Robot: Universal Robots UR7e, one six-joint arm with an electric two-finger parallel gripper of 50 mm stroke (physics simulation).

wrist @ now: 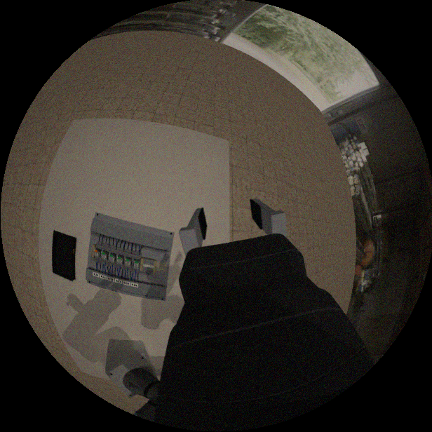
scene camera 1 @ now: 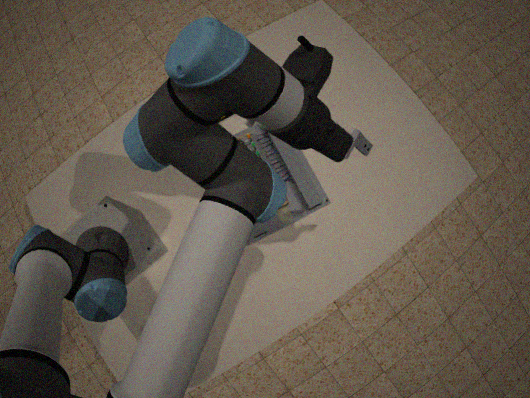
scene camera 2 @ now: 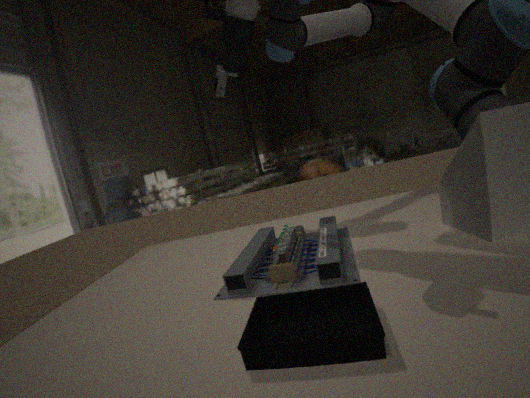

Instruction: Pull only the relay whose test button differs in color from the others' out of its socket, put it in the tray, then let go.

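A relay with an orange test button sits at the tray-side end of the relay row. The other relays have green buttons and stand in the same row on the grey panel. The black tray lies beside the panel, past the orange-button end; in scene camera 1 it does not show. My gripper is open and empty, high above the table and off to the side of the panel opposite the tray.
Grey wiring ducts flank the relay row. A beige block stands on the panel in line with the relays. The arm's grey pedestal stands at one side. The arm covers part of the panel in scene camera 1.
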